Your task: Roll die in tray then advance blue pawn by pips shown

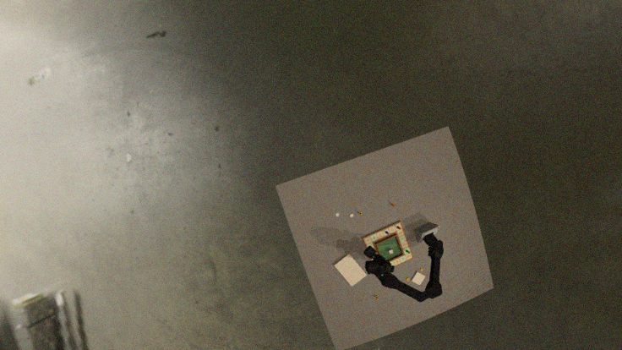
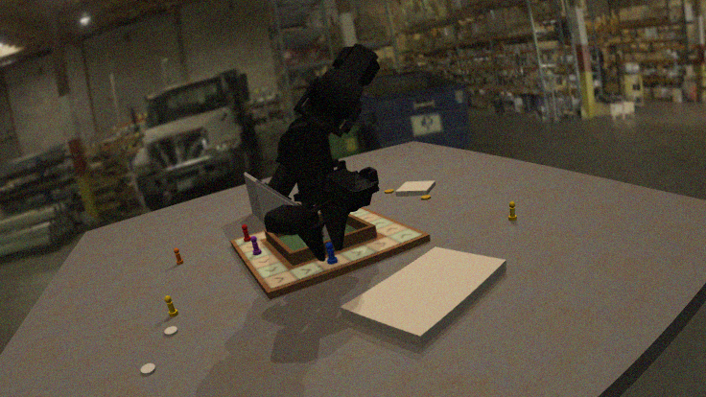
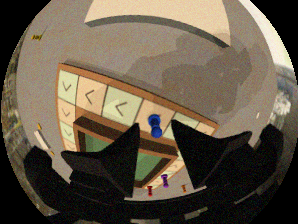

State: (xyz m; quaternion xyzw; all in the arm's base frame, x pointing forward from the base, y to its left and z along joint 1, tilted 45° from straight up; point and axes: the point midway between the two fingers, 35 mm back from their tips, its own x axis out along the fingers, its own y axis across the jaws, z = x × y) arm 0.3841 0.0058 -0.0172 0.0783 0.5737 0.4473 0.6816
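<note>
The blue pawn is right at my gripper tip. Round my gripper tip: purple pawn 130 mm behind, 100 mm to the right; then large white slab 180 mm ahead, 70 mm to the left, 20 mm below; then white die 120 mm behind, 30 mm to the left.
</note>
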